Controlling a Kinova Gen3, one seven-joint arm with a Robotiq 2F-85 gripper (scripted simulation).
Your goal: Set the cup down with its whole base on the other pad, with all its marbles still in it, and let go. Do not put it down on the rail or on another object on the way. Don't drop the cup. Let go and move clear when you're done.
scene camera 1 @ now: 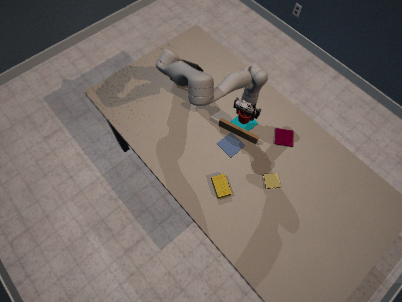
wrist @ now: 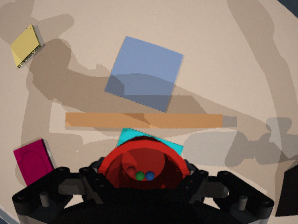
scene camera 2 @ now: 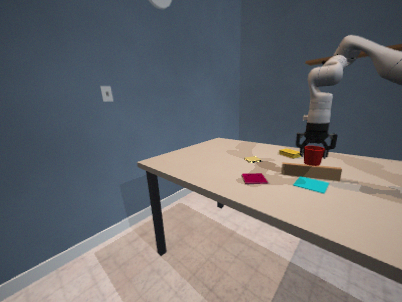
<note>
The pictures show: my gripper, a red cup and a wooden rail.
My gripper is seen too in the wrist view.
</note>
